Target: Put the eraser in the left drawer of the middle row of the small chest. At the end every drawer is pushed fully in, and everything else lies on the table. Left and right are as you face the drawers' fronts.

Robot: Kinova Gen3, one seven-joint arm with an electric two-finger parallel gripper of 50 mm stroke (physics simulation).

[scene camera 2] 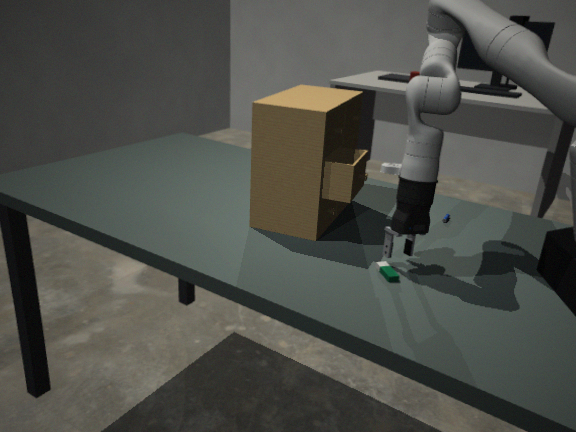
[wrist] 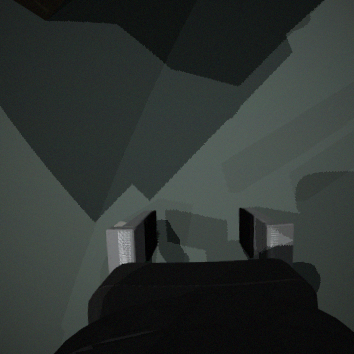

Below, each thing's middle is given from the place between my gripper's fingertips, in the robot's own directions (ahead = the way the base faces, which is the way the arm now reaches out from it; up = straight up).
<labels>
The small wooden chest [scene camera 2: 288, 128] lies 30 cm ahead of my hand, 15 cm to the right of it and 14 cm above it.
</labels>
